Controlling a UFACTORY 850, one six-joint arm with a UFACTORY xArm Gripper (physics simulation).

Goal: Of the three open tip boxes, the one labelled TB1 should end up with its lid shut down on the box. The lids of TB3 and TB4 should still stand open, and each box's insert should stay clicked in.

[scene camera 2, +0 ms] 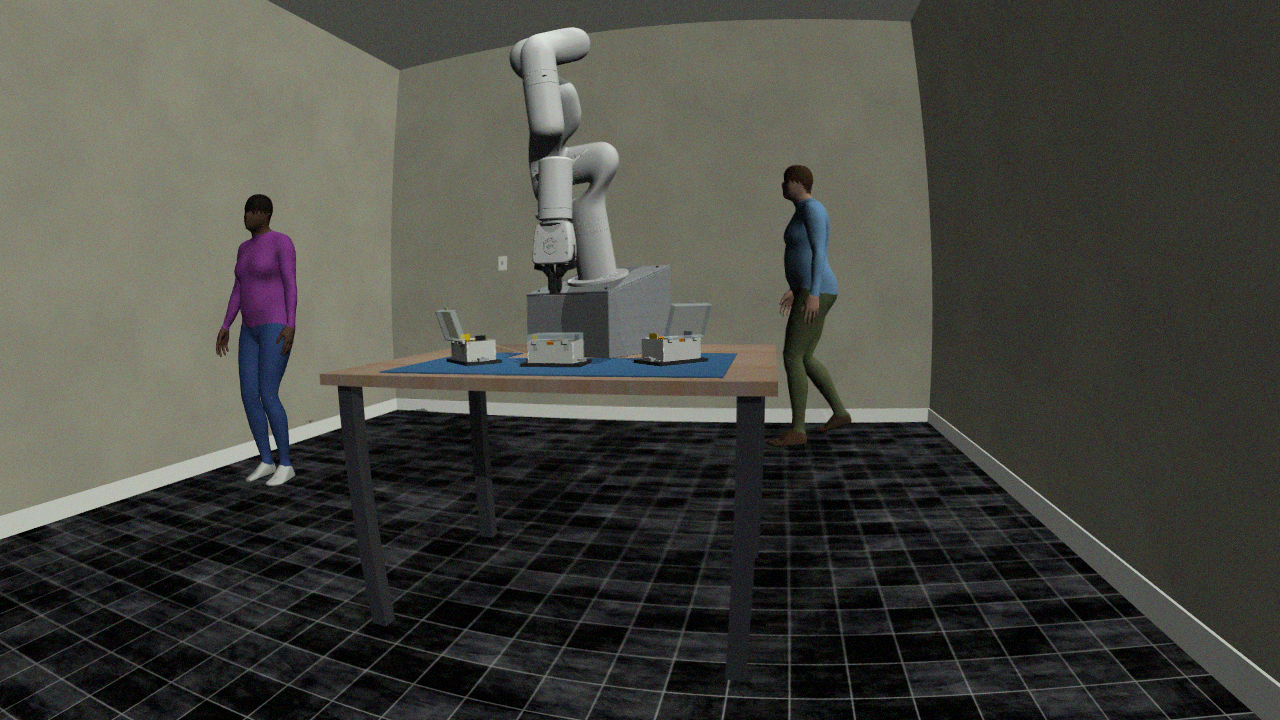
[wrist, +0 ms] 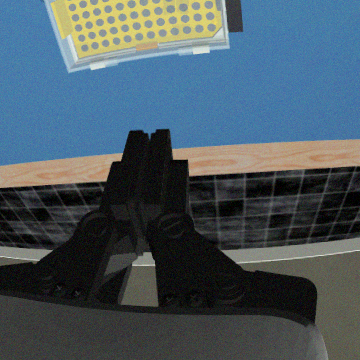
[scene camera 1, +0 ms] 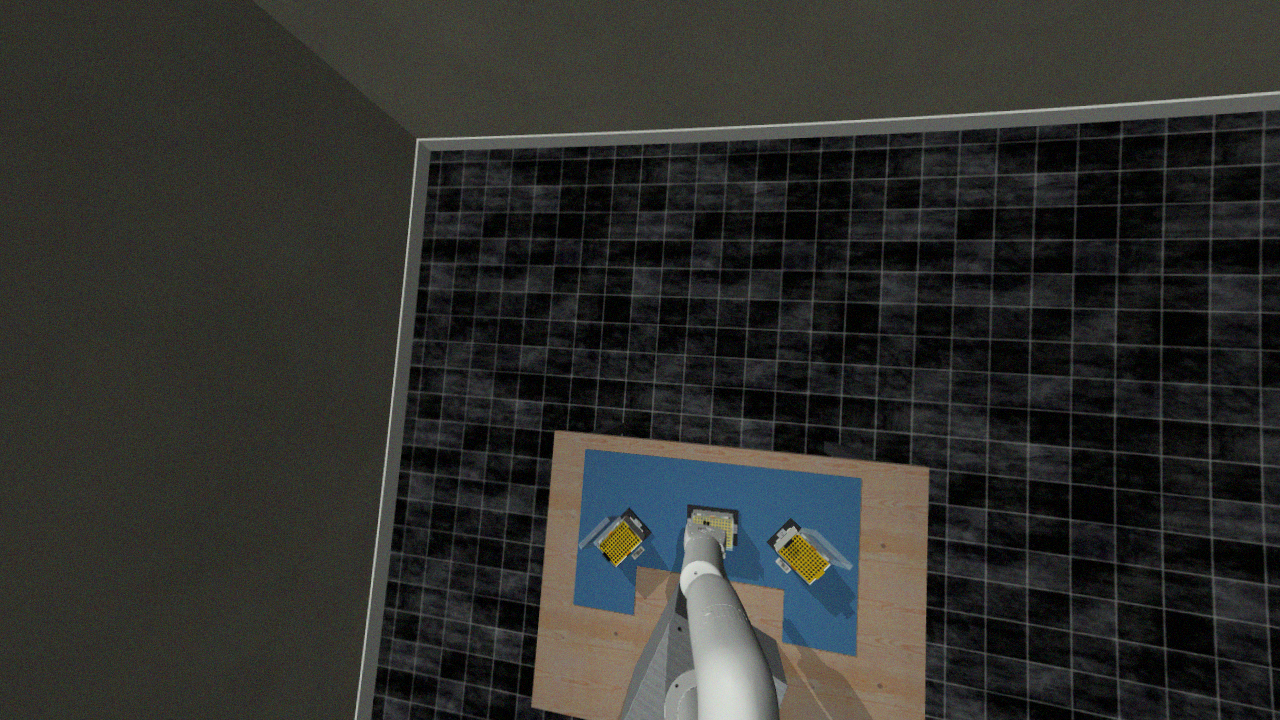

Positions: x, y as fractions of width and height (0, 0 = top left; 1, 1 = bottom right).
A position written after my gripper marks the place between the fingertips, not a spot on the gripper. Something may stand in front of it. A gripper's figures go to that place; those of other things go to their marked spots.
My gripper (wrist: 0.43, 0.43): 13 cm from the lens. A blue mat (wrist: 0.78, 0.22) is 31 cm from the lens.
